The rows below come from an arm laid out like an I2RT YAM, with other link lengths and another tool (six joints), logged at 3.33 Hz.
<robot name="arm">
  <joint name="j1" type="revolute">
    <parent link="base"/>
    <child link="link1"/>
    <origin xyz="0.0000 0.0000 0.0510" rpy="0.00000 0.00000 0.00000"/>
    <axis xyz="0 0 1"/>
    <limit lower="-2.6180" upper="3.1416"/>
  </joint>
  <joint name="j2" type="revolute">
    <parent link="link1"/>
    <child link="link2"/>
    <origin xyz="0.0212 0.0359 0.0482" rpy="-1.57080 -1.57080 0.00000"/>
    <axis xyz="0 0 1"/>
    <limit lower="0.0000" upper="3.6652"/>
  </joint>
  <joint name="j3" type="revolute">
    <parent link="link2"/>
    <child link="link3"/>
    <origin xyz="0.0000 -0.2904 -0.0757" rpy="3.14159 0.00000 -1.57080"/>
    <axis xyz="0 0 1"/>
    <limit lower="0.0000" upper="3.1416"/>
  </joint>
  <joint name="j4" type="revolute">
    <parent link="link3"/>
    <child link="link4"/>
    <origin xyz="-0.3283 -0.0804 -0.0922" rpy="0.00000 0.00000 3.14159"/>
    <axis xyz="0 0 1"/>
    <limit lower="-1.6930" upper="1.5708"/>
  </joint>
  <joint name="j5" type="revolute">
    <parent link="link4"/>
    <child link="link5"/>
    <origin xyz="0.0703 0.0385 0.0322" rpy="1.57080 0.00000 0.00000"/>
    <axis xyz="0 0 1"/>
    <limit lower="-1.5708" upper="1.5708"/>
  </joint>
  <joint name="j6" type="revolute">
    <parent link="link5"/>
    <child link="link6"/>
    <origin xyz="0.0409 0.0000 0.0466" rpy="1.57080 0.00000 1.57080"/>
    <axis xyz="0 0 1"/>
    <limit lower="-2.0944" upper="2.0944"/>
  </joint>
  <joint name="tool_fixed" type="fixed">
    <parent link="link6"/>
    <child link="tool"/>
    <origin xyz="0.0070 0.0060 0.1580" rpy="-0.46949 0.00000 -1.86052"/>
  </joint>
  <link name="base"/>
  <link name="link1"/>
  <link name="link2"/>
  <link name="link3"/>
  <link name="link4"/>
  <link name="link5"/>
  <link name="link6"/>
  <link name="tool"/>
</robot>
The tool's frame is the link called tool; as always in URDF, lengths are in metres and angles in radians.
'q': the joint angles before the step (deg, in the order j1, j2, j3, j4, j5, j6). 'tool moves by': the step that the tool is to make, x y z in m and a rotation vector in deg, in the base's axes. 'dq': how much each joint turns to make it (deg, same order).
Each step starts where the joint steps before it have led.
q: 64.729 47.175 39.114 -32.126 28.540 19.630
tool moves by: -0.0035 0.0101 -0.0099 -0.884 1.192 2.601
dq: 0.061 1.551 -0.231 1.052 -2.386 -1.259
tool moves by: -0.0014 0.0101 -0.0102 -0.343 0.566 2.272
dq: -0.089 1.423 -0.803 2.269 -2.024 -1.402
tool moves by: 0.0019 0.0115 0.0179 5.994 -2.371 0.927
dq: 0.031 -2.251 -1.449 5.725 -0.963 -0.237
